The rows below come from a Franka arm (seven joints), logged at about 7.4 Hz.
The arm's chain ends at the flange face. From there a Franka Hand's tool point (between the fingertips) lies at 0.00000 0.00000 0.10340 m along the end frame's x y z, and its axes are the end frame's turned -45 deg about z.
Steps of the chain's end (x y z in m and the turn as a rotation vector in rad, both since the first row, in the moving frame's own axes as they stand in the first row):
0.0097 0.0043 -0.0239 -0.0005 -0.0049 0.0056
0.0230 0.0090 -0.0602 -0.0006 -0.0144 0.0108
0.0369 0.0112 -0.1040 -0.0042 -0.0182 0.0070
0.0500 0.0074 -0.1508 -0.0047 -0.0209 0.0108
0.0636 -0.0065 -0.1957 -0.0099 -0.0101 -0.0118
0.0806 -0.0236 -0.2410 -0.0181 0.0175 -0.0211
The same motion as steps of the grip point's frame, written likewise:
0.0034 0.0096 -0.0239 0.0031 -0.0038 0.0056
0.0088 0.0216 -0.0602 0.0098 -0.0106 0.0108
0.0165 0.0330 -0.1040 0.0099 -0.0158 0.0070
0.0283 0.0394 -0.1508 0.0115 -0.0181 0.0108
0.0481 0.0404 -0.1957 0.0001 -0.0141 -0.0118
0.0737 0.0429 -0.2410 -0.0252 -0.0004 -0.0211

